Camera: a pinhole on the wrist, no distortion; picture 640 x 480 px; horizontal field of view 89.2 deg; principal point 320.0 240.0 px. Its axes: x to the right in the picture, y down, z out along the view. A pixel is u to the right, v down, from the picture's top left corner.
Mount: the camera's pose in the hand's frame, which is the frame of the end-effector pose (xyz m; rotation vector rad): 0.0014 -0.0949 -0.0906 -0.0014 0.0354 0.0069
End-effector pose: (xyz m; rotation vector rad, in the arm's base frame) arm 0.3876 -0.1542 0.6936 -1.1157 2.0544 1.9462
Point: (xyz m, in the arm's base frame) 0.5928 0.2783 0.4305
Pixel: 161.3 37.1
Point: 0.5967 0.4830 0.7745
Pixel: 29.3 236.1
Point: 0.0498 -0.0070 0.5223
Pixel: 531.2 343.5
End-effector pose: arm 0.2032 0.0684 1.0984 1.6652 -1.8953 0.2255
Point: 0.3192 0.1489 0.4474
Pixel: 46.1 139.2
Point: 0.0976 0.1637 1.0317
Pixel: outside the picture
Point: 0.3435 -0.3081 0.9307
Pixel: 499.9 103.9
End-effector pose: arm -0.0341 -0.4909 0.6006 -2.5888 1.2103 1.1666
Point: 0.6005 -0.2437 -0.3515
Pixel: outside the picture
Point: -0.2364 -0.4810 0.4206
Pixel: 335.7 407.8
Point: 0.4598 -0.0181 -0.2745
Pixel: outside the picture
